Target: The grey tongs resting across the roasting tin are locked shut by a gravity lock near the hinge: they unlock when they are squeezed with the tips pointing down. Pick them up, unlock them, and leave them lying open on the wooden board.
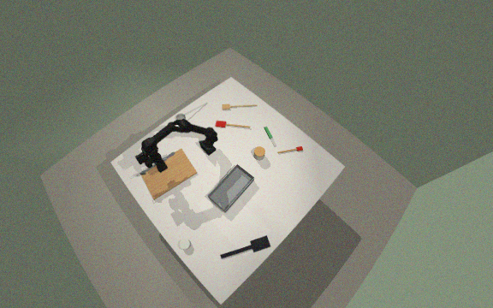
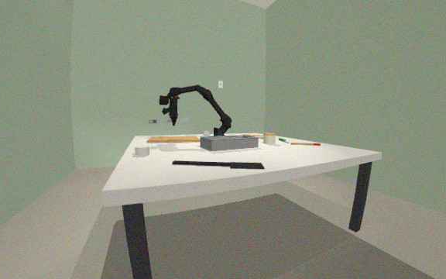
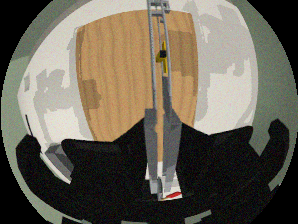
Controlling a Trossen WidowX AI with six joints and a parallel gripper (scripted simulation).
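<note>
My gripper tip is 100 mm above the wooden board and 30 mm short of it. Round my gripper tip: white roll (520 mm ahead, 180 mm to the right, 90 mm below); grey roasting tin (420 mm ahead, 280 mm to the left, 70 mm below); tan cup (600 mm to the left, 350 mm ahead, 70 mm below).
</note>
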